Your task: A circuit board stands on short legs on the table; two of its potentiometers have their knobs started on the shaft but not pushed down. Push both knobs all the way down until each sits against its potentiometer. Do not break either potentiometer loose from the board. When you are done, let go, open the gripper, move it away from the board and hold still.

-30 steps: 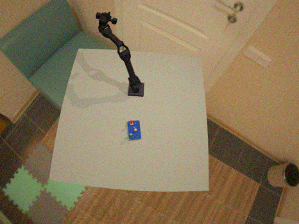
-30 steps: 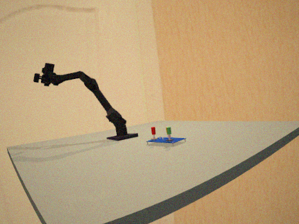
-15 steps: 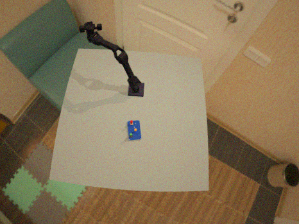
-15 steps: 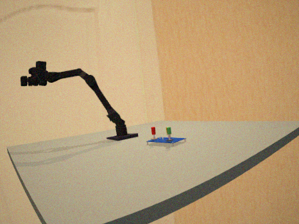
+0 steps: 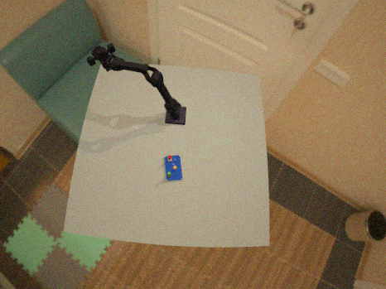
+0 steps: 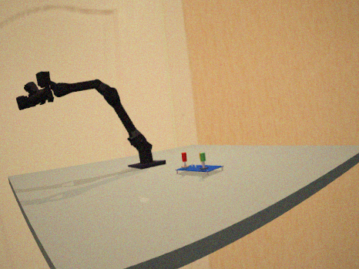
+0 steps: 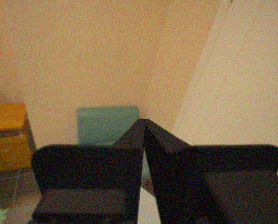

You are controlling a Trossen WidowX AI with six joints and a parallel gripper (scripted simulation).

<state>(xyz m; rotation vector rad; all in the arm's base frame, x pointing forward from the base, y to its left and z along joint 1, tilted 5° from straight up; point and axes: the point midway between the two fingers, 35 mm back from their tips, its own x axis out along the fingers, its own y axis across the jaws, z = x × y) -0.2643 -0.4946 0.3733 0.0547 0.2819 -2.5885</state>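
The red knob is 630 mm ahead of my gripper tip, 470 mm to the left of it and 300 mm below it. The rest, counted from my gripper tip: orange knob 700 mm ahead, 500 mm to the left, 300 mm below.
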